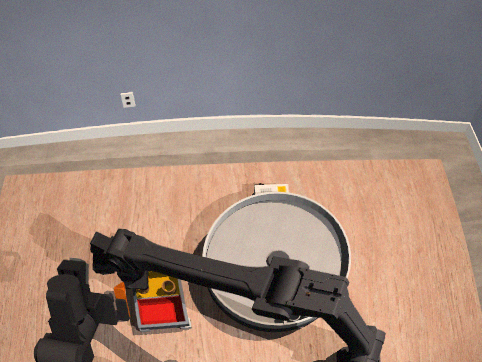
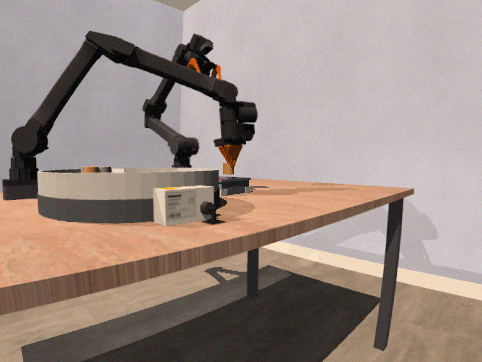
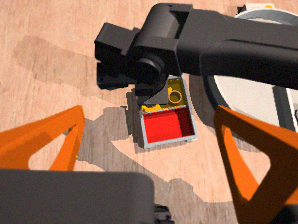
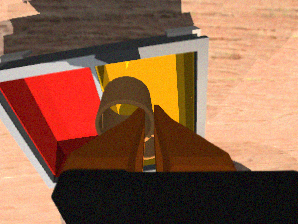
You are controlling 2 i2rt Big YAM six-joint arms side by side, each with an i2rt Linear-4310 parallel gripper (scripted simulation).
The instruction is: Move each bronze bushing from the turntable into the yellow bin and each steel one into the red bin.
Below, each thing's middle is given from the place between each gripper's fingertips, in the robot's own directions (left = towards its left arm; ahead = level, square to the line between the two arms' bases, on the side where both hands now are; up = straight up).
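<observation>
The yellow bin (image 4: 170,79) is 14 cm ahead of my left hand, 6 cm to the right of it and 41 cm below it. From the same left hand I find the turntable (image 1: 251,236) 16 cm ahead, 41 cm to the right and 38 cm below, while the red bin (image 1: 167,309) is 5 cm ahead, 6 cm to the right and 41 cm below.
Counted from my right hand, the turntable is 2 cm ahead, 39 cm to the right and 4 cm below. The red bin is 8 cm behind that right hand, 4 cm to the right of it and 8 cm below it. My right gripper (image 2: 232,167) is 4 cm to the left of the yellow bin and 8 cm above it.
</observation>
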